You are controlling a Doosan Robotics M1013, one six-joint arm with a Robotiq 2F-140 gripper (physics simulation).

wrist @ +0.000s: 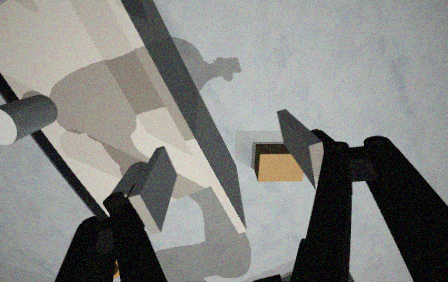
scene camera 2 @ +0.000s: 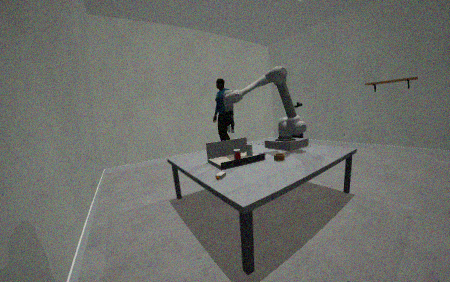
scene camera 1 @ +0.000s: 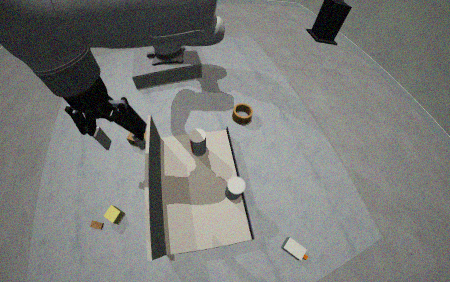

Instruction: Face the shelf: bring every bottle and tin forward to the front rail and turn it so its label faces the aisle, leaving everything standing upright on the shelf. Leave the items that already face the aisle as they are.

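The shelf is a low pale tray with a tall back wall and a dark front rail. One grey tin stands upright at the front rail; its red label shows from the front in scene camera 2. A second grey tin stands upright farther back, near one end; a faint red edge shows in scene camera 1, and a finger partly hides it in the wrist view. My gripper is open and empty, high beyond the back wall.
An orange-brown box lies behind the back wall. A yellow cube and a small brown block lie behind too. An orange ring and a white block with an orange end lie in front. A person stands beyond the table.
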